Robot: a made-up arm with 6 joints.
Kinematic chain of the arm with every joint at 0, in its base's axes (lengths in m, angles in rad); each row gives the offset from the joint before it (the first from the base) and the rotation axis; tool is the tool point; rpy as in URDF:
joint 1: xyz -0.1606 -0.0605 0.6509 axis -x
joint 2: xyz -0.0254 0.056 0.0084 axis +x
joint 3: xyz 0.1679 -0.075 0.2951 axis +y
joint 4: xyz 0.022 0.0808 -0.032 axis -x
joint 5: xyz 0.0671 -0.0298 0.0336 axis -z
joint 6: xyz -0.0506 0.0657 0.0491 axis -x
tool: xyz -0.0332 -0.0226 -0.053 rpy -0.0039 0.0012 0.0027
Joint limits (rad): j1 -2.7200..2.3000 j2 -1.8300..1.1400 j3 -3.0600..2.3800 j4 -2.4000..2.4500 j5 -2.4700..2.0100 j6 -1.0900..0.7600
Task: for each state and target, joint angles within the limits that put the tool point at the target. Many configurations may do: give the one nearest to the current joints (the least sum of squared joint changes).
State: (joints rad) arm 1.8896 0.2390 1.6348 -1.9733 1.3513 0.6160
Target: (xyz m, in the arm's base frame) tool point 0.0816 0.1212 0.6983
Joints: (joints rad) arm 1.7348 0.5001 0.8007 -1.7090 1.7436 0.2686
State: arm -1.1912 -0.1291 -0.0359 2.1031 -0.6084 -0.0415
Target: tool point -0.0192 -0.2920 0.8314
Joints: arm -1.2657 -0.0098 -0.1581 2.1603 -0.4340 -0.0198
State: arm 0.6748 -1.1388 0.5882 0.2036 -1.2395 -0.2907
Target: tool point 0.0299 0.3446 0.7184
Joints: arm 0.3947 -1.1283 0.1979 0.7431 -1.6582 -0.3231
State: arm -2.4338 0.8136 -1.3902 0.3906 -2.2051 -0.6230
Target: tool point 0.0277 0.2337 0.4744
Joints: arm -2.7156 1.1397 -1.1493 -0.0265 -2.3180 -0.5857
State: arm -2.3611 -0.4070 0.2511 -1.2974 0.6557 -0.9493
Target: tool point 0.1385 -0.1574 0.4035
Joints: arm -2.7200 0.1663 0.5712 -1.4926 1.1493 -1.0900
